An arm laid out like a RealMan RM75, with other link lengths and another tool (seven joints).
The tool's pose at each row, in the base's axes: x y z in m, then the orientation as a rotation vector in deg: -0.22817, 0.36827, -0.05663, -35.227, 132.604, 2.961; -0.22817, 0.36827, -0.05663, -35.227, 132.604, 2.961; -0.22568, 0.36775, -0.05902, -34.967, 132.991, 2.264; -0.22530, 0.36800, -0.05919, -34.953, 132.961, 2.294; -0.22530, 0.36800, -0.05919, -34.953, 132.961, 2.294; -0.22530, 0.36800, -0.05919, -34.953, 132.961, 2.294; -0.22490, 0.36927, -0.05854, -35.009, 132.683, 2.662; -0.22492, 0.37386, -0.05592, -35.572, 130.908, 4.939; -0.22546, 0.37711, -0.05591, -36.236, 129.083, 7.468; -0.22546, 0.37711, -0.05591, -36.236, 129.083, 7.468; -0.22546, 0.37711, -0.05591, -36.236, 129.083, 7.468; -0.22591, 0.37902, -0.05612, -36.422, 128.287, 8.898; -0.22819, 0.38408, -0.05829, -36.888, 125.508, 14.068
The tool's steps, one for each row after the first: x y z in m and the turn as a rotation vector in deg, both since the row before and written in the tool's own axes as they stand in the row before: 0.00000, 0.00000, 0.00000, 0.000, 0.000, 0.000; 0.00026, -0.00124, 0.00325, 0.513, 0.439, 0.061; -0.00023, 0.00008, 0.00042, -0.012, -0.036, 0.012; 0.00000, 0.00000, 0.00000, 0.000, 0.000, 0.000; 0.00000, 0.00000, 0.00000, 0.000, 0.000, 0.000; -0.00121, 0.00086, 0.00003, -0.232, -0.318, 0.010; -0.00363, 0.00371, -0.00099, -1.514, -1.961, -0.098; -0.00101, 0.00311, 0.00043, -1.752, -2.000, -0.103; 0.00000, 0.00000, 0.00000, 0.000, 0.000, 0.000; 0.00000, 0.00000, 0.00000, 0.000, 0.000, 0.000; -0.00036, 0.00190, 0.00039, -0.970, -0.935, 0.128; 0.00087, 0.00570, 0.00151, -3.515, -3.250, 0.641
